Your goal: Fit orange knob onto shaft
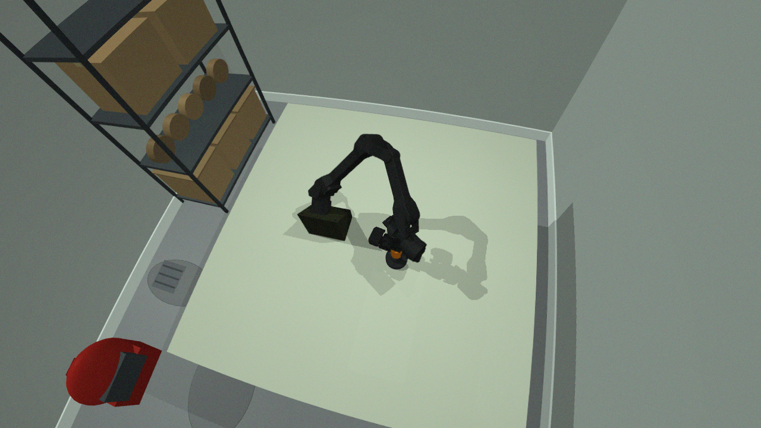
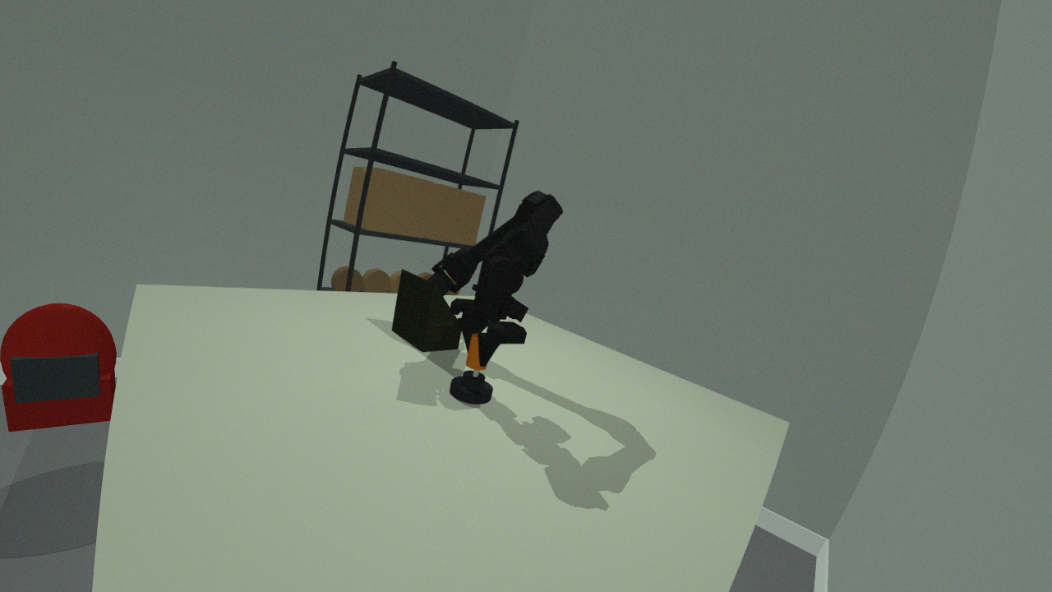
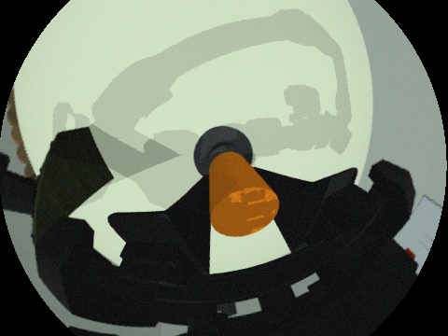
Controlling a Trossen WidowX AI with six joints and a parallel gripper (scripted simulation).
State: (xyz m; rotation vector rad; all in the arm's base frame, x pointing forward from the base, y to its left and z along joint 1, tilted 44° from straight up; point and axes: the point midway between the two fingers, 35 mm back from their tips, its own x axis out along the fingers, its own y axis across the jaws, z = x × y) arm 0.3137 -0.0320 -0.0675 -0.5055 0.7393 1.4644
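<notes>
My gripper tip is now 40 mm above the round black pedestal. From my gripper tip the other things lie so: orange knob: 30 mm above.
</notes>
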